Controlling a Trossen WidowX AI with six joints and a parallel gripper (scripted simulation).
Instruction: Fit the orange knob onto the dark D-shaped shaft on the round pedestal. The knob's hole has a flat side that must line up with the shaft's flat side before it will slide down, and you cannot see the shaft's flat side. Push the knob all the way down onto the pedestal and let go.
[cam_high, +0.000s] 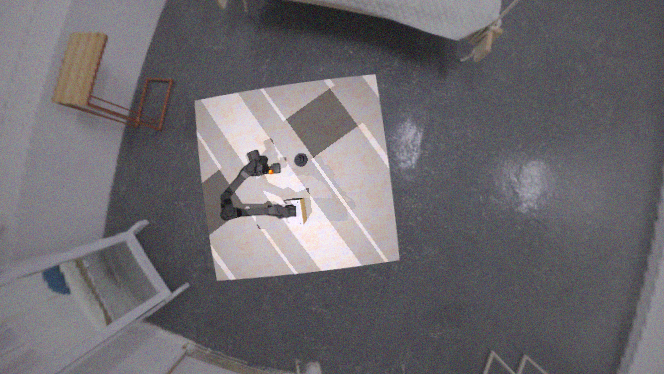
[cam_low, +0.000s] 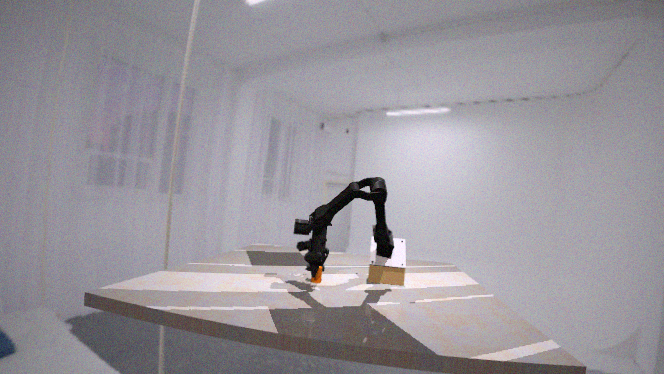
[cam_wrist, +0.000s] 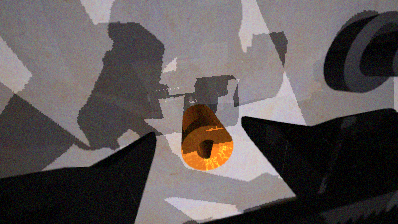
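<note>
Right now my gripper tip is right at the orange knob. Also, from my gripper tip: dark round pedestal 210 mm to the right, 60 mm ahead.
</note>
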